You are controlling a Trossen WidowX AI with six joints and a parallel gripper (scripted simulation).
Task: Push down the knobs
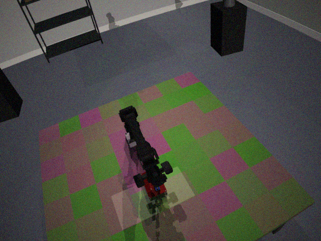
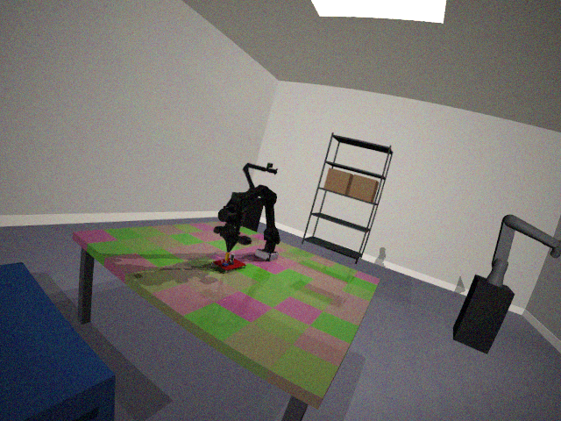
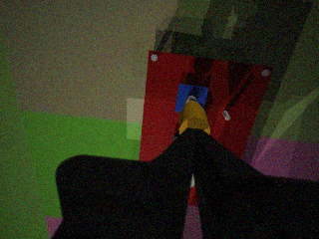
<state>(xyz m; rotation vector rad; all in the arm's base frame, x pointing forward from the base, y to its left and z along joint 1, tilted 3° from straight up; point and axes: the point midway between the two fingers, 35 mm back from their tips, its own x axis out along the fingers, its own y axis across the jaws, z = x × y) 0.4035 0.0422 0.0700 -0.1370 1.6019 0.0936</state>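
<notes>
Now: gripper tip 20 mm above the orange-topped knob. Round my gripper tip: white-topped knob (50 mm behind, 40 mm below, 10 mm to the right); blue potentiometer (40 mm below).
</notes>
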